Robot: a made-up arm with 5 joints.
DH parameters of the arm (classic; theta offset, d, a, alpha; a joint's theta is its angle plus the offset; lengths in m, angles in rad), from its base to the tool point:
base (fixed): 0.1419 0 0.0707 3.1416
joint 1: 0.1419 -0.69 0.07 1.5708
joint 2: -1.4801 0 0.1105 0
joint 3: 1.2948 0 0.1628 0
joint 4: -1.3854 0.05 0 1.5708
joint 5: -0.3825 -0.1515 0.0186 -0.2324
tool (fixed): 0.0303 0.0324 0 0
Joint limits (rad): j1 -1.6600..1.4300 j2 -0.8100..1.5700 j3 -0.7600..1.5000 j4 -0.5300..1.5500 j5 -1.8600..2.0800
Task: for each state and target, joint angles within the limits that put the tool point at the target. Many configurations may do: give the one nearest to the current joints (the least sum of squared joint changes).
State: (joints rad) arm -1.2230 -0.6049 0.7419 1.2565 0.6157
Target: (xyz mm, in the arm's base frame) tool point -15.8 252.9 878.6
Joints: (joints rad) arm -1.6600 -0.6843 0.1378 0.7645 0.7612
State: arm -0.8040 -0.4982 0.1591 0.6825 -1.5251
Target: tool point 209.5 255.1 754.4
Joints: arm -0.9469 -0.4205 0.3529 0.8114 -1.5464
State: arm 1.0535 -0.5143 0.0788 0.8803 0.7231
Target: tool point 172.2 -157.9 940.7
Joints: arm 1.3492 -0.8100 -0.1320 0.8992 0.6943
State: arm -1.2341 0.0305 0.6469 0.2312 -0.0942
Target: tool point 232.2 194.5 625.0
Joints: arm -0.6603 -0.3315 0.8935 0.7812 -0.1878
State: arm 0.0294 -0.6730 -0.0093 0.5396 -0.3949
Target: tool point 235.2 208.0 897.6
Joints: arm -0.7074 -0.6560 0.1193 0.6370 -0.3487
